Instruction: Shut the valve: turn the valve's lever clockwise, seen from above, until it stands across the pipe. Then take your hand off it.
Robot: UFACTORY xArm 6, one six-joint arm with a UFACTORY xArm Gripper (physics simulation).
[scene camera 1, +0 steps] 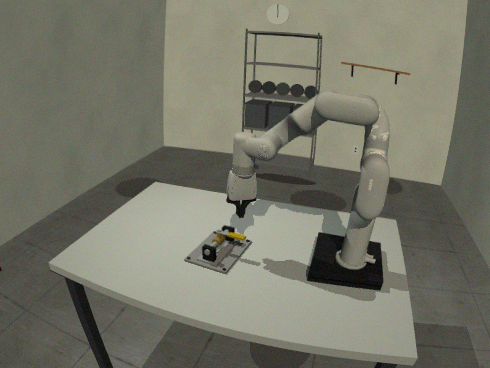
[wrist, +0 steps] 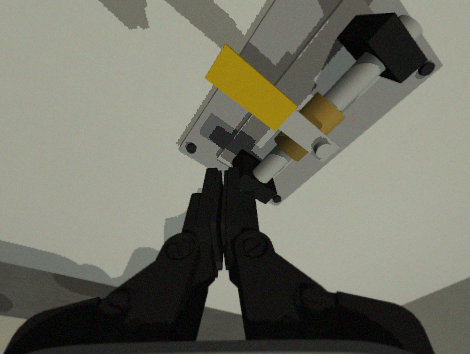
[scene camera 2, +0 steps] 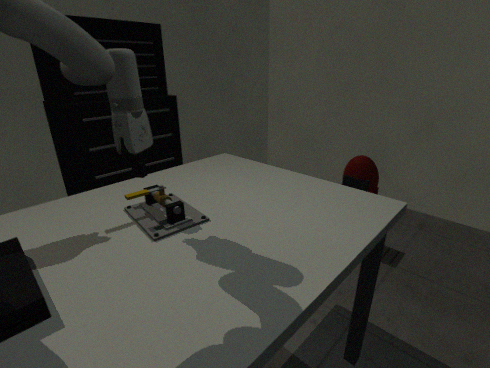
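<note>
The valve's yellow lever [scene camera 1: 236, 235] [scene camera 2: 136, 194] [wrist: 252, 90] stands across the pipe [wrist: 352, 85], about square to it. The pipe runs through a brass-coloured valve body [wrist: 322, 114] between two black blocks on a grey plate [scene camera 1: 225, 265] [scene camera 2: 152, 232] [wrist: 380, 97]. My gripper [scene camera 1: 241, 215] [scene camera 2: 142, 175] [wrist: 225, 189] is shut, with nothing between its fingers. It hangs above the valve's far end as seen in scene camera 1, clear of the lever. In the wrist view its tips overlap the edge of one black block, which lies below them.
The plate lies on the white table [scene camera 1: 125, 250] [scene camera 2: 240, 195]. My arm's black base [scene camera 1: 325, 277] [scene camera 2: 20, 295] stands on the table to the right of the valve in scene camera 1. A shelf rack [scene camera 1: 283, 34] stands against the back wall, beyond the table.
</note>
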